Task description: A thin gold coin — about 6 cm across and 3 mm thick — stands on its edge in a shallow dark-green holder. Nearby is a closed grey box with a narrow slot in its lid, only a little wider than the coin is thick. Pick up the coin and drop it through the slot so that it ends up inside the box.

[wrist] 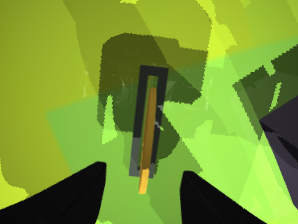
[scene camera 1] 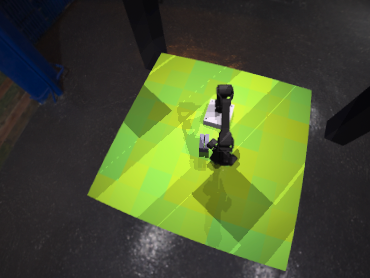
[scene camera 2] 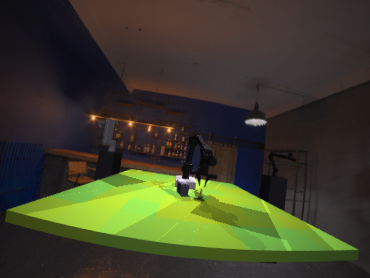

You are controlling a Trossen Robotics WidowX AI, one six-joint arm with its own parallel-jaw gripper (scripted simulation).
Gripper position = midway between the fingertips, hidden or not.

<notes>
In view: my gripper [wrist: 144, 176] and a gold coin [wrist: 147, 146].
</notes>
